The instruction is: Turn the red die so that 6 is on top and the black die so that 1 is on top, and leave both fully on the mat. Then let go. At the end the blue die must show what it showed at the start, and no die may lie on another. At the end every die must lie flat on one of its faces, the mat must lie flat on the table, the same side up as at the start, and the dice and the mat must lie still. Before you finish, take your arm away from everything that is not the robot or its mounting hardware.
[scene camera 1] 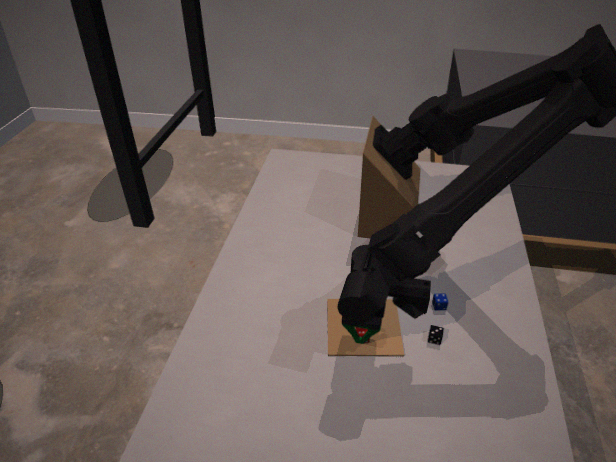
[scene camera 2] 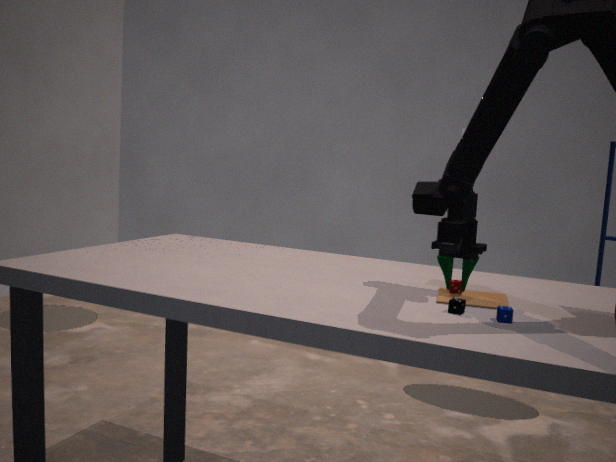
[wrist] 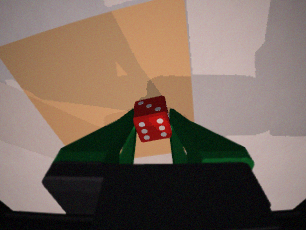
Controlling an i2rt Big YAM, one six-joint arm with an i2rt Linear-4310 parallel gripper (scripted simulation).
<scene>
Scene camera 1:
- tan mat: 388, 341
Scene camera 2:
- gripper: 455, 290
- tan mat: 488, 300
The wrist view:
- gripper: 152, 115
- red die: 151, 119
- tan mat: 82, 76
</scene>
